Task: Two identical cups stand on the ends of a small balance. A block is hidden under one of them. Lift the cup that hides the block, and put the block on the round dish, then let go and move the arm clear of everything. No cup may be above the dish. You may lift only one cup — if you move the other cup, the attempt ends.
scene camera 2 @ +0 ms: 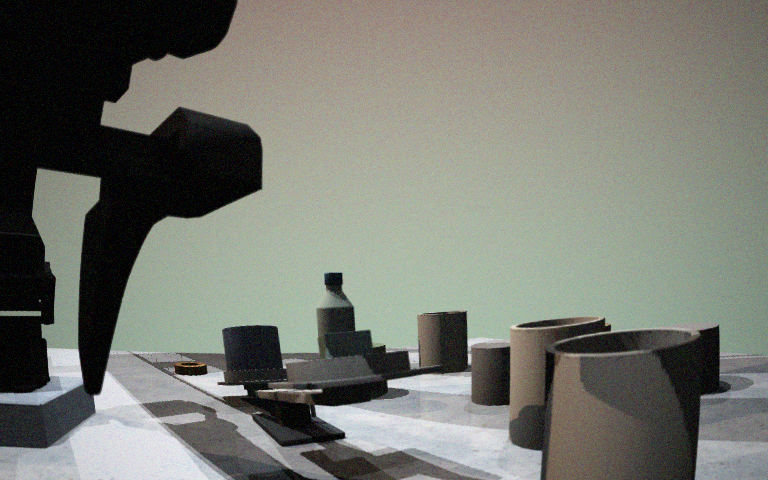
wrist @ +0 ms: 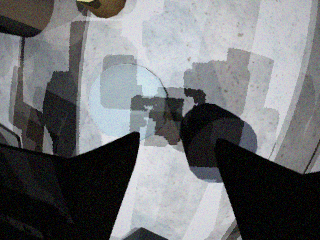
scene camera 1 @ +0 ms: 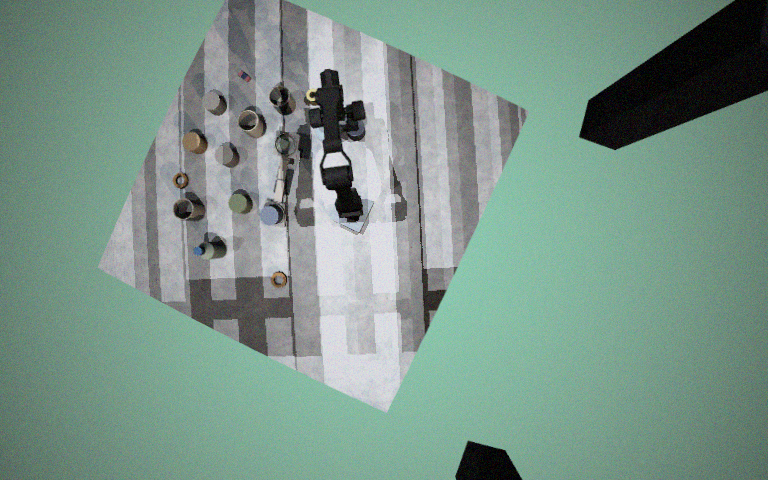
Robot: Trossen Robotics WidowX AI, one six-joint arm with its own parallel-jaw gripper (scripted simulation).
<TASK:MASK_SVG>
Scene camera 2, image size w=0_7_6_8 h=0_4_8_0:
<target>my gripper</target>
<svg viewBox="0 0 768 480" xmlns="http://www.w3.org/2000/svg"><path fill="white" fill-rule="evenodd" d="M238 0L0 0L0 162L101 178L99 201L85 214L79 281L78 351L85 392L90 396L101 394L122 298L138 253L153 225L168 216L186 219L201 218L225 205L261 190L263 184L263 147L261 137L249 125L179 106L150 135L146 135L144 133L101 125L104 102L117 103L125 92L129 90L132 65L148 58L158 61L164 58L166 54L185 59L217 47L229 31Z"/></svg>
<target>bottle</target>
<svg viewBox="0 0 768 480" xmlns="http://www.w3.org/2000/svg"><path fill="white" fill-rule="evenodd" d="M324 273L326 292L316 307L318 337L325 333L355 331L355 309L342 290L342 273Z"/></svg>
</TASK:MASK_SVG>
